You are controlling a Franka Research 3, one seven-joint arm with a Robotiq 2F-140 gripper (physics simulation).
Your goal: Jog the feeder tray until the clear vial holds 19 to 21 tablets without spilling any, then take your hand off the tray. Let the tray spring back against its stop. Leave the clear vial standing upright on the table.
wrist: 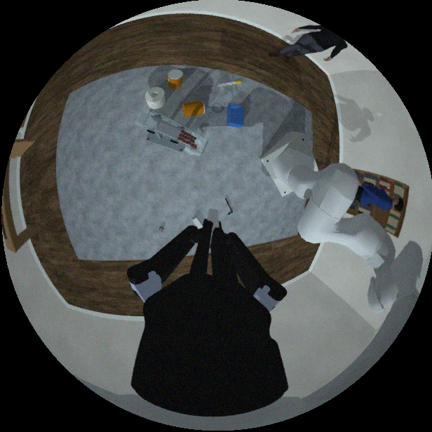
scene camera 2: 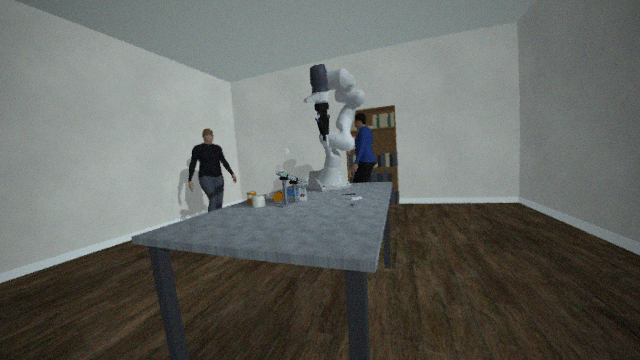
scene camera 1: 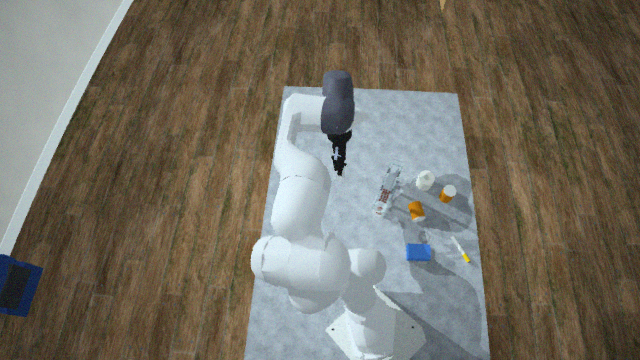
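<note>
The feeder tray [scene camera 1: 392, 176] [scene camera 2: 286, 175] [wrist: 167, 125] is a long clear channel sloping on posts above the table. Dark red tablets [scene camera 1: 385, 195] [wrist: 188, 139] lie in rows toward its end nearer the robot base. The clear vial [scene camera 2: 303, 195] stands under that end, with a small patch of red in it; its tablets cannot be counted, and the tray partly hides it in the other views. My gripper [scene camera 1: 340, 173] [scene camera 2: 325, 140] [wrist: 211, 215] is shut and empty. It hangs high above the table, to the left of the tray in the first scene view, touching nothing.
Beyond the tray stand a white round container [scene camera 1: 425, 180] [wrist: 155, 98] and an orange bottle [scene camera 1: 446, 195] [wrist: 174, 82]. Another orange bottle [scene camera 1: 416, 211] [wrist: 193, 108] lies on its side. A blue box [scene camera 1: 418, 252] [wrist: 235, 116], a marker [scene camera 1: 461, 250] [wrist: 230, 84] and a black bent tool [wrist: 229, 205] lie nearby.
</note>
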